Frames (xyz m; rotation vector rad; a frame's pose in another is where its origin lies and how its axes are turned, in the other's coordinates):
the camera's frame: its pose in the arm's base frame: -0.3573 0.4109 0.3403 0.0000 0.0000 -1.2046
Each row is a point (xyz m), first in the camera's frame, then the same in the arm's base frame.
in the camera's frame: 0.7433 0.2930 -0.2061
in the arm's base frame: 0.1824 -0.1782 0.1342
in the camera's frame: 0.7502 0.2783 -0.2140
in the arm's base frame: 0.1712 -0.1899 0.1263
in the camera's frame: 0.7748 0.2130 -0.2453
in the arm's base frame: 0.1190 -0.2363 0.0950
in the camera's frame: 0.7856 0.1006 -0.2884
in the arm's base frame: 0.0179 -0.2866 0.0519
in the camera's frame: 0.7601 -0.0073 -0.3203
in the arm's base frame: -0.0919 -0.3014 0.0200
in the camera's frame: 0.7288 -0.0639 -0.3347
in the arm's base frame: -0.1560 -0.2925 0.0056
